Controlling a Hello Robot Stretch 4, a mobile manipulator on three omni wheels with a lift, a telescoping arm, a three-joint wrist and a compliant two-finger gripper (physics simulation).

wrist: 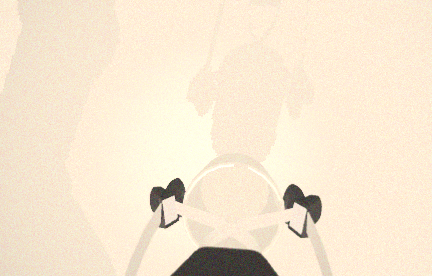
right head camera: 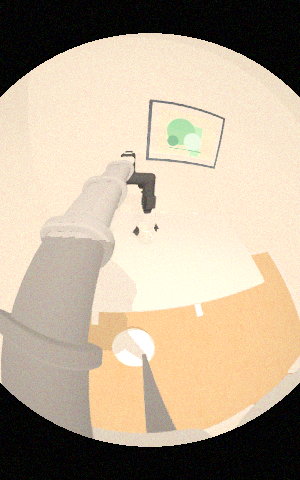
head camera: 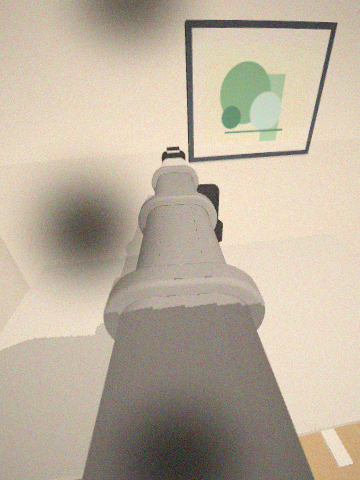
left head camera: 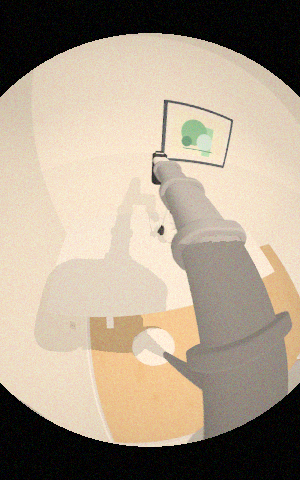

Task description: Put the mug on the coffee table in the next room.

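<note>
The pale mug (wrist: 235,187) (right head camera: 146,238) is seen from above in the wrist view, its round rim facing the camera. My gripper (wrist: 233,196) (right head camera: 146,229) is shut on the mug, with a dark fingertip against each side. The mug hangs above a white surface (right head camera: 200,270), where shadows of the mug and fingers lie apart from them. In the head view my arm hides the mug and fingertips. No coffee table that I can identify shows in these views.
A framed picture (head camera: 189,100) (left head camera: 164,125) (right head camera: 148,130) hangs on the wall beyond my extended arm (head camera: 180,240) (left head camera: 225,290) (right head camera: 60,280). Wooden floor (left head camera: 145,410) (right head camera: 225,360) lies on the near side of the white surface. A round white disc (left head camera: 150,355) (right head camera: 130,357) shows low down.
</note>
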